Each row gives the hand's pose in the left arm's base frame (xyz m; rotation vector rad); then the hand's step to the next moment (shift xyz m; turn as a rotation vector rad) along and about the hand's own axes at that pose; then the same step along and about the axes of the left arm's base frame.
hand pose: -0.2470 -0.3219 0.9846 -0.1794 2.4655 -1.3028
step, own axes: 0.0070 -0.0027 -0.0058 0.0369 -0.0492 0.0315
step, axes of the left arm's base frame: -0.0087 0.0011 0.0035 -0.0255 -0.0624 0.0151
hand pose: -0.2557 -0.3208 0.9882 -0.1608 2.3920 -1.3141
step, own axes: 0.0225 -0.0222 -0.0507 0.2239 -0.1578 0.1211
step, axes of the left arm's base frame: -0.0429 0.0210 0.0359 -0.1700 -0.2465 0.0079
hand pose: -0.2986 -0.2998 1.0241 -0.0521 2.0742 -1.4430
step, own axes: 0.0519 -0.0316 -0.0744 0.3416 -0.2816 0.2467
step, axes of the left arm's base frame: -0.0886 0.0309 0.0206 -0.2409 -0.4446 0.0334
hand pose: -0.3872 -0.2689 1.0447 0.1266 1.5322 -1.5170
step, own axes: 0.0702 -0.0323 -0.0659 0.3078 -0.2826 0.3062
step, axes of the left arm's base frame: -0.0942 0.0105 -0.0364 -0.1917 -0.4763 0.0689
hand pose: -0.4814 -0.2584 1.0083 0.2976 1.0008 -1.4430
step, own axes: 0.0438 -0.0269 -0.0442 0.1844 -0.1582 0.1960
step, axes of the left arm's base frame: -0.0491 -0.0028 -0.0467 -0.0999 -0.2924 0.0443
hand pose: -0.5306 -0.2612 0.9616 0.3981 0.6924 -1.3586
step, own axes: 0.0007 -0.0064 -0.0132 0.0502 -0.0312 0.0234
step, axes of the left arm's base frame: -0.0091 0.0066 -0.0094 -0.0223 -0.0584 -0.0117
